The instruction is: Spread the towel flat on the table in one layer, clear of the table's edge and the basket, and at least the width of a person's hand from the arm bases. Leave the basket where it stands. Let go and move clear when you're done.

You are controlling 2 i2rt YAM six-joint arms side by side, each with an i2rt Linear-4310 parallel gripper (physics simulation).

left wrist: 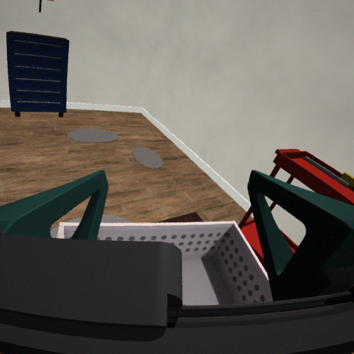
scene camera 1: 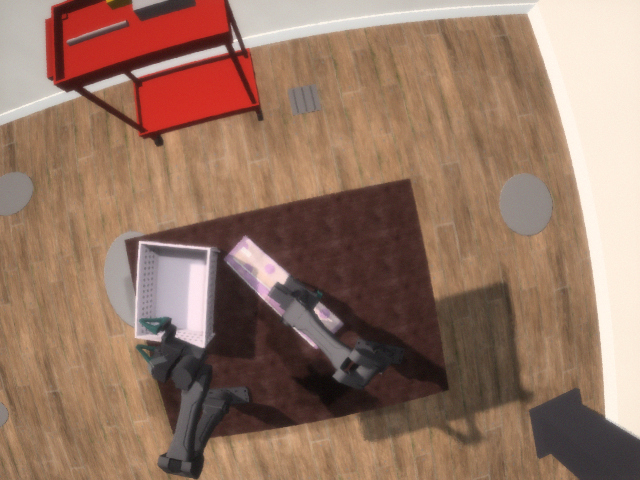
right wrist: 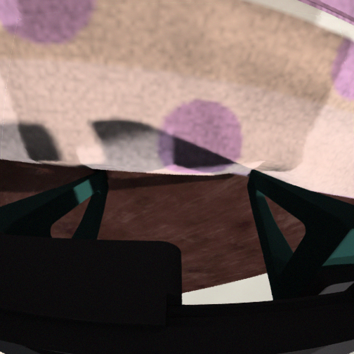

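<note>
The towel [scene camera 1: 268, 269] [right wrist: 200, 75], beige with purple dots, lies on the dark brown table [scene camera 1: 361, 232] [right wrist: 165, 215] as a long, narrow folded strip, slanting from beside the basket to the lower right. Layered edges show along its lower-left side. The white basket [scene camera 1: 211, 289] [left wrist: 160, 234] stands at the table's left side and looks empty. My right gripper [scene camera 1: 307, 289] [right wrist: 177, 178] is open and empty, low over the towel's middle; its fingertips are close to the towel's long edge. My left gripper [scene camera 1: 140, 334] [left wrist: 177, 177] is open and empty at the basket's lower-left corner, away from the towel.
A red cart [scene camera 1: 196, 95] [left wrist: 320, 176] stands beyond the table at the upper left. A blue cabinet [left wrist: 37, 70] stands far off in the left wrist view. A dark block [scene camera 1: 558, 418] shows at the lower right. The basket's right wall is close to the towel's upper-left end.
</note>
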